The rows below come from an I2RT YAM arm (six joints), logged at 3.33 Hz.
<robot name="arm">
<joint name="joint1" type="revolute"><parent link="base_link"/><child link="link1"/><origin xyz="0 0 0.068" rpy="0 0 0"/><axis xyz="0 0 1"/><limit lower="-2.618" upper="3.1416"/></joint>
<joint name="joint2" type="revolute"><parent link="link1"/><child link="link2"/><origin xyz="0.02 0.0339 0.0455" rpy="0 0 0"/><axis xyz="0 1 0"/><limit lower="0" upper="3.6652"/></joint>
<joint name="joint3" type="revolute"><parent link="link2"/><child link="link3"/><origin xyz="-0.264 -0.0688 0" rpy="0 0 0"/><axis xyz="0 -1 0"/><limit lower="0" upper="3.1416"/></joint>
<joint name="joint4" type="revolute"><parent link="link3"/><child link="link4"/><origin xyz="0.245 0.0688 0.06" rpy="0 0 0"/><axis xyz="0 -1 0"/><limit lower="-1.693" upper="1.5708"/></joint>
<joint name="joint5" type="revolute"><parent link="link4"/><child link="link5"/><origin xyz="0.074 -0.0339 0.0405" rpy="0 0 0"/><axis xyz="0 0 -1"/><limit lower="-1.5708" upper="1.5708"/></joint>
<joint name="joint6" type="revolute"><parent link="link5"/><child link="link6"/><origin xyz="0.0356 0 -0.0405" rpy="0 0 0"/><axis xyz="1 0 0"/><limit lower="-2.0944" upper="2.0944"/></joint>
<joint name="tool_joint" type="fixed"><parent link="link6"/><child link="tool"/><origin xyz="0 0 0" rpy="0 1.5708 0"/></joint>
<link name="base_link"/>
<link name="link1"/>
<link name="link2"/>
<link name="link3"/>
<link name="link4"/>
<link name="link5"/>
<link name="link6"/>
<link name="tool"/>
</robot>
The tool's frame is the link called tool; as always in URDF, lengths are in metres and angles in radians.
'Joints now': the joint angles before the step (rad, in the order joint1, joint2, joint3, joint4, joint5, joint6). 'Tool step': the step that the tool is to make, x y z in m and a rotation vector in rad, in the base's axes. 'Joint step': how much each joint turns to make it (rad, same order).
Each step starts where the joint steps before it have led.
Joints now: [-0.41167 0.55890 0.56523 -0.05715 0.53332 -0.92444]
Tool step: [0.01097 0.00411 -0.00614 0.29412 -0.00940 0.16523]
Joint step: [0.01174 0.06754 0.07935 -0.23510 -0.19707 0.27021]
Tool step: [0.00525 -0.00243 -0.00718 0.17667 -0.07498 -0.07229]
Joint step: [0.00117 0.03959 0.00651 -0.03983 0.01134 0.21784]
